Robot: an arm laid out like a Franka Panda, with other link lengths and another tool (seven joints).
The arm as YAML. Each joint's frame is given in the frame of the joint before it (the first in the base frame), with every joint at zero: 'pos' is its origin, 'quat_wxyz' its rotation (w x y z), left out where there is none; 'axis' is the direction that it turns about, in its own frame. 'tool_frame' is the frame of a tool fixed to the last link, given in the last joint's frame.
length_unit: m
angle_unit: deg
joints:
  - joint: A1
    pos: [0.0, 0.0, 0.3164]
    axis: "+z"
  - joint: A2
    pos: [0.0, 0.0, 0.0]
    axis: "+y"
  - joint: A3
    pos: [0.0, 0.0, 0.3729]
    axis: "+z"
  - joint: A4
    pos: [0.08, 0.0, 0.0]
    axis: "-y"
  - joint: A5
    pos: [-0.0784, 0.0, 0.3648]
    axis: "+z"
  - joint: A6
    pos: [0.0, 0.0, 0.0]
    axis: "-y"
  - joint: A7
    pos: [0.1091, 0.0, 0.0]
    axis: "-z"
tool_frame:
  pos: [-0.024, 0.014, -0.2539]
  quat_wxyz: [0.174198, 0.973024, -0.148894, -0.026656]
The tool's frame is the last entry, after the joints.
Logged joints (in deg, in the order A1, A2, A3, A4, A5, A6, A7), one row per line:
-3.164, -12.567, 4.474, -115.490, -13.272, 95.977, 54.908
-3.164, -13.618, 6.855, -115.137, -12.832, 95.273, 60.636
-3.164, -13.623, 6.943, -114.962, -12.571, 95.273, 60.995
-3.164, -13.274, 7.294, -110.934, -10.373, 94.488, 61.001
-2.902, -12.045, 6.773, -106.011, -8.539, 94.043, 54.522
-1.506, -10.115, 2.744, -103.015, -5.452, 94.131, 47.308
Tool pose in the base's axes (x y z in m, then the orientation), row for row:
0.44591, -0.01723, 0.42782, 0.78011, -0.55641, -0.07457, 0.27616
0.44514, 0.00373, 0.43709, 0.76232, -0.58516, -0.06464, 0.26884
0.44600, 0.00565, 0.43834, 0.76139, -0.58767, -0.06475, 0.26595
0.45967, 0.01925, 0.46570, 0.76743, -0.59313, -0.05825, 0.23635
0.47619, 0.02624, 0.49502, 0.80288, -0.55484, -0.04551, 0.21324
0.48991, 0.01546, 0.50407, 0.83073, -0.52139, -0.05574, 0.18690
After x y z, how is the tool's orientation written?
As a quaternion, x y z w.
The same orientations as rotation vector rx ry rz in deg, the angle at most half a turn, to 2 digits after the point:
120.08, -85.64, -11.48
117.78, -90.41, -9.99
117.81, -90.93, -10.02
120.57, -93.19, -9.15
127.68, -88.24, -7.24
134.00, -84.10, -8.99

